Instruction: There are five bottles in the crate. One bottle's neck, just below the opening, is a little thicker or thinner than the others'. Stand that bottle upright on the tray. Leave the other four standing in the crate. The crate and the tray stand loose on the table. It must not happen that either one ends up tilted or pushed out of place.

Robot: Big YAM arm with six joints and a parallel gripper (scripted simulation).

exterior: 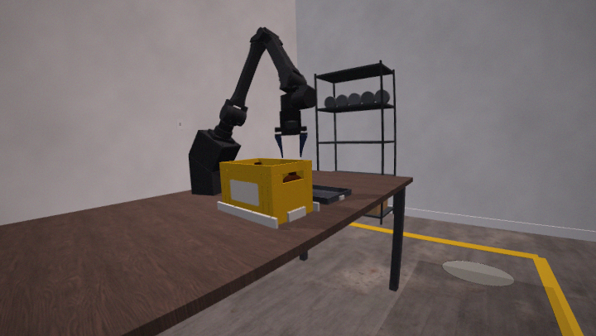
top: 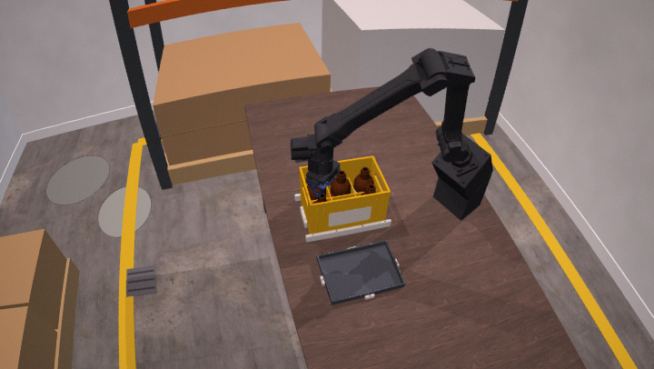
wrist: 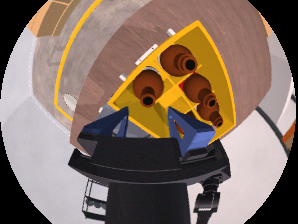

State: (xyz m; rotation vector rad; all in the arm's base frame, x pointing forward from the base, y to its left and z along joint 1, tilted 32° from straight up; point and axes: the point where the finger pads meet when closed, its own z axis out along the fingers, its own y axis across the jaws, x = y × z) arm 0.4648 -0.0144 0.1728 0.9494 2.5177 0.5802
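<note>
Now: the glass bottle 11 cm below my hand. Also, from my hand: dark tray (11 cm behind, 21 cm to the left, 18 cm below); then yellow crate (8 cm behind, 6 cm to the right, 11 cm below).
</note>
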